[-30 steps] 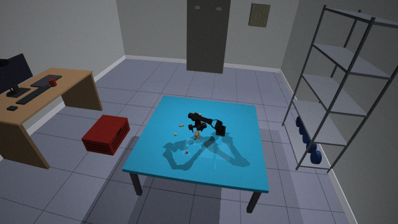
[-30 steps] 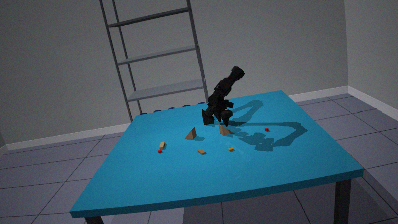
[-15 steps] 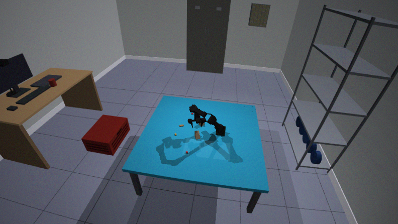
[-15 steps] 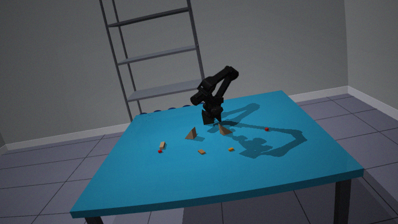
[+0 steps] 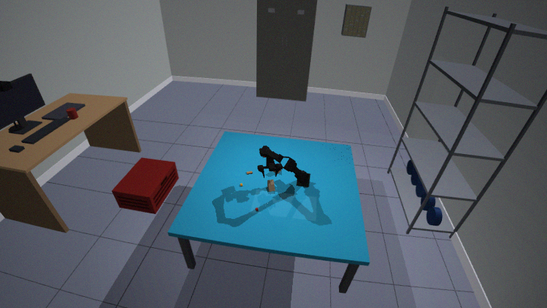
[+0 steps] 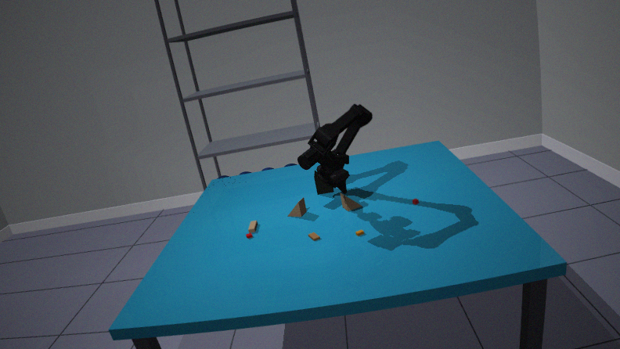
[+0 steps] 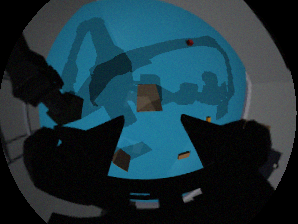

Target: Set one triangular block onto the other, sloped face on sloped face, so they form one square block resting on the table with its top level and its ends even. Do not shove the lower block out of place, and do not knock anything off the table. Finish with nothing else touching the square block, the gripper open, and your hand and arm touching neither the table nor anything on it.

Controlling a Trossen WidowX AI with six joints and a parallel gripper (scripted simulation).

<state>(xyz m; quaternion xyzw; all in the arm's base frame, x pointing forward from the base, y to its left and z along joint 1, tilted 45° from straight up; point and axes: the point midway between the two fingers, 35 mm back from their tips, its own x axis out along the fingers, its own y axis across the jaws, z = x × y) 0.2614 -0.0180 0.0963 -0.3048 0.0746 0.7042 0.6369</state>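
The triangular block lies 1 cm behind my gripper tip, 2 cm to the left of it and 7 cm below it. The rest, counted from my gripper tip: red cube (6 cm ahead, 27 cm to the left, 8 cm below); then brown piece (18 cm ahead, 12 cm to the right, 8 cm below); then orange piece (22 cm ahead, 3 cm to the left, 8 cm below).
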